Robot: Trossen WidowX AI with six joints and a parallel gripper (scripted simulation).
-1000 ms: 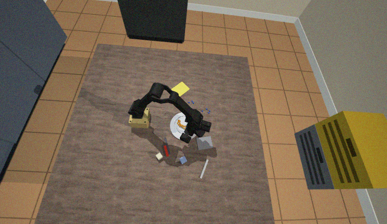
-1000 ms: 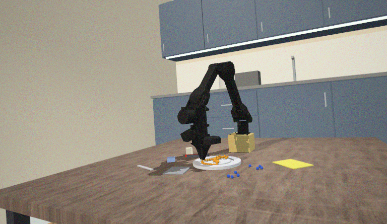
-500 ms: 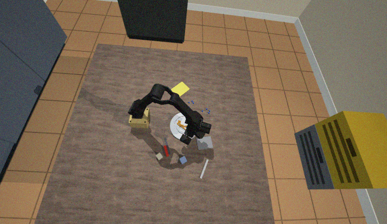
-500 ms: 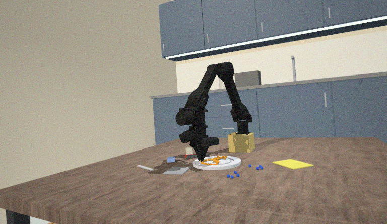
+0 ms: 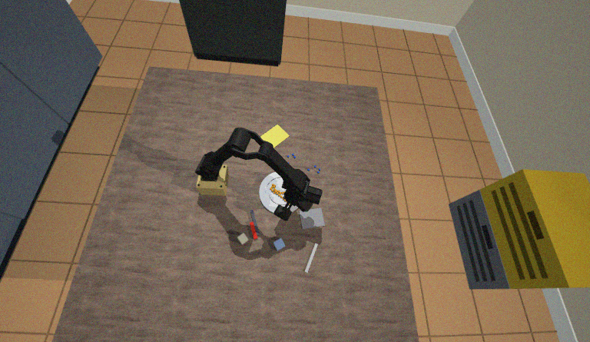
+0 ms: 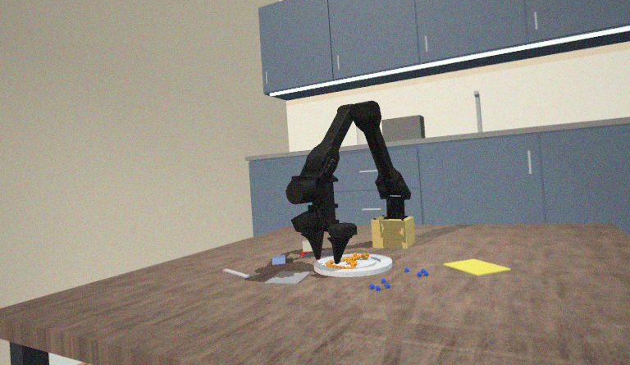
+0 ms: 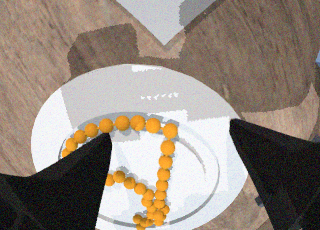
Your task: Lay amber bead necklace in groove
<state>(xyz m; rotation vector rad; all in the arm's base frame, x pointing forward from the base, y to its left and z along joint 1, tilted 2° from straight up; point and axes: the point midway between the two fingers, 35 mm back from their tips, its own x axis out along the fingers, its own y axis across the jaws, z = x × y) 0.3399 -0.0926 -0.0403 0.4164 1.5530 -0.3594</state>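
Right now the grey square tile is 100 mm ahead of my gripper tip, 60 mm to the right of it and 20 mm below it. The rest, counted from my gripper tip: red stick: 150 mm behind, 100 mm to the right, 10 mm below; then white stick: 90 mm ahead, 220 mm to the right, 20 mm below; then light blue cube: 40 mm behind, 170 mm to the right, 10 mm below.
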